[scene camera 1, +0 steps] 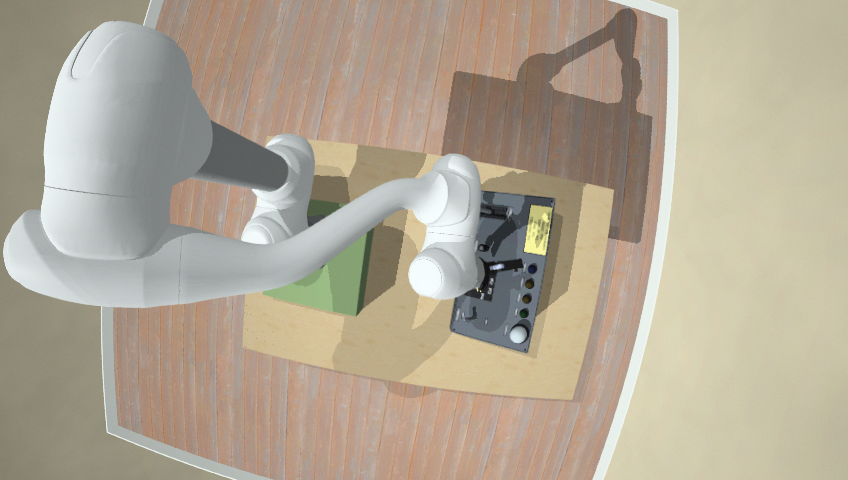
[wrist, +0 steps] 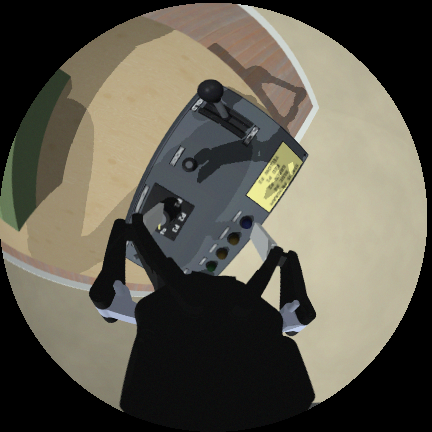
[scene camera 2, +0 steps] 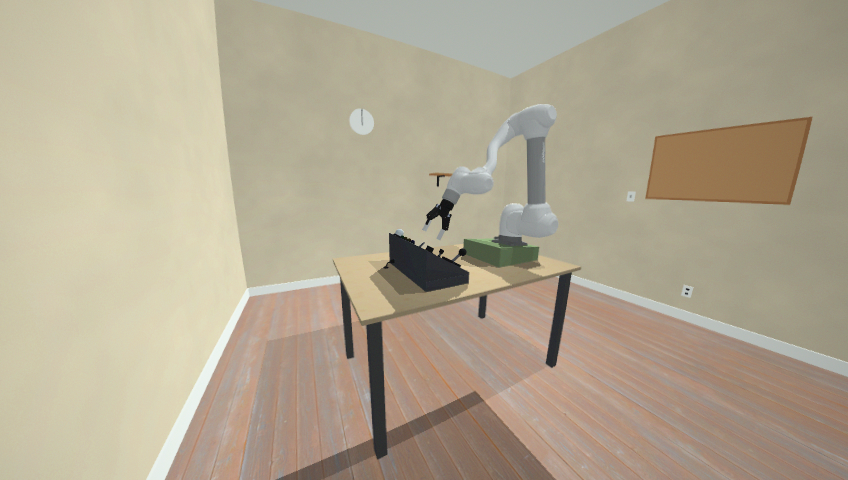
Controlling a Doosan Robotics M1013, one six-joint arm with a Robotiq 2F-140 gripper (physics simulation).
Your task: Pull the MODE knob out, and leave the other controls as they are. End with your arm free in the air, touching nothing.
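Places are measured from the arm's base along level axes (x ahead, y left, z up), in metres.
Pixels of known places: gripper, fingertip midpoint: (wrist: 208, 221) (scene camera 2: 431, 235); arm's base at its link origin: (scene camera 2: 509, 243).
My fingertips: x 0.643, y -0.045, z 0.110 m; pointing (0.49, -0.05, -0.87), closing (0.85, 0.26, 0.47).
Ahead of a thing's pixels: the offset from my fingertips to its middle. "spot": to the spot under its first point.
A dark sloped control panel (scene camera 1: 496, 330) (scene camera 2: 416, 265) (wrist: 212, 200) stands on the table. The small round black knob {dx -0.021, dy +0.055, dz -0.100 m} (wrist: 189, 164) (scene camera 1: 483, 247) beside a short label, too blurred to read surely, seems to be the MODE knob. How far out it stands is hard to tell. The rotary selector {dx -0.034, dy -0.065, dz -0.099 m} (wrist: 172, 209) marked P1 to P4 is partly covered by a fingertip in the wrist view. A ball-ended lever (wrist: 210, 91) (scene camera 2: 462, 252) is at the panel's far end. My gripper (scene camera 2: 432, 231) (wrist: 208, 221) is open and empty, tilted, a little above the panel, apparently touching nothing.
Blue {spot: dx +0.112, dy +0.004, dz -0.020 m} (wrist: 246, 222), amber and green round lights or buttons line one edge, near a yellow label {spot: dx +0.133, dy +0.119, dz -0.035 m} (wrist: 274, 177). A white dome {spot: dx +0.086, dy -0.199, dz +0.011 m} (scene camera 1: 518, 334) (scene camera 2: 399, 232) is at one corner. The arm's base stands on a green block (scene camera 1: 342, 288) (scene camera 2: 511, 255) (wrist: 25, 150).
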